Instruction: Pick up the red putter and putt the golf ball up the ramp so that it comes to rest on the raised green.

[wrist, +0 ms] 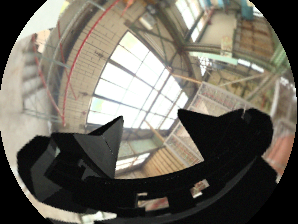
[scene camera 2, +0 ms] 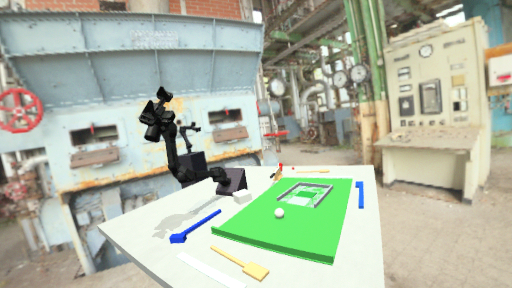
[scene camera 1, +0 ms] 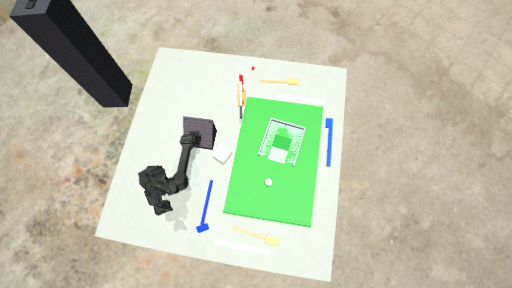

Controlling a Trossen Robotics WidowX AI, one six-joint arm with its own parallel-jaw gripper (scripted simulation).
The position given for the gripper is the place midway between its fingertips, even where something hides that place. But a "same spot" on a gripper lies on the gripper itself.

The gripper shows in the wrist view, in scene camera 2 and in scene camera 1 (170,200). One and the same spot on the gripper: (scene camera 2: 148,112) is (wrist: 97,169). One and the same spot on a green mat: (scene camera 1: 291,196) is (scene camera 2: 305,229).
